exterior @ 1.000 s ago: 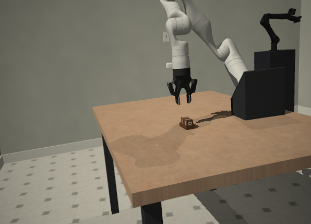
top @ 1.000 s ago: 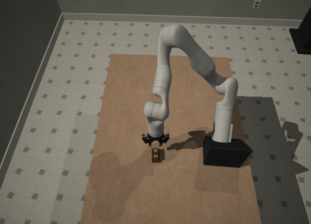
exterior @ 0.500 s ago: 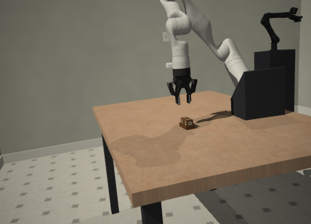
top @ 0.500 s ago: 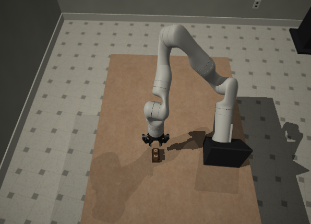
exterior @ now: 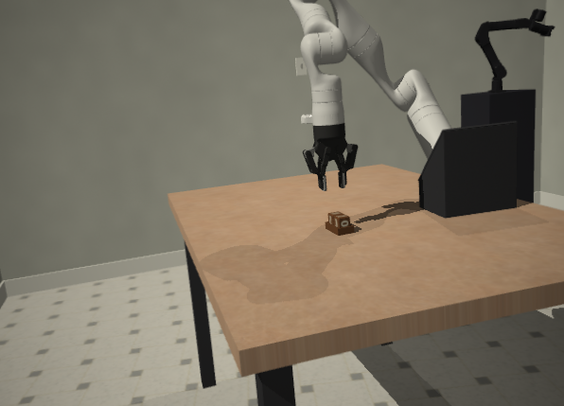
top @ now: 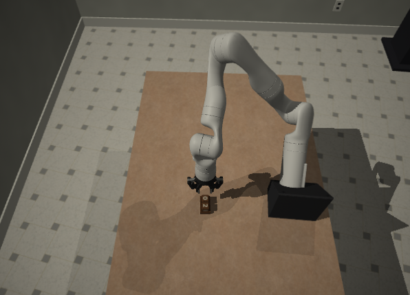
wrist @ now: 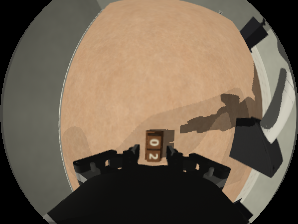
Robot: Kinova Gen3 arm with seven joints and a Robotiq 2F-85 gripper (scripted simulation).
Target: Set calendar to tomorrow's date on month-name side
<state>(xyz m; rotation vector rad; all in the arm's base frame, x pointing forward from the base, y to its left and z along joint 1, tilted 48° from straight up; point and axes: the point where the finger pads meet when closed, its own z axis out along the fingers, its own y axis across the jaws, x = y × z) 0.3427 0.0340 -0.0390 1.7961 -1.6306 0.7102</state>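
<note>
Right now the tray is 2 cm to the left of my hand and 11 cm below it.
</note>
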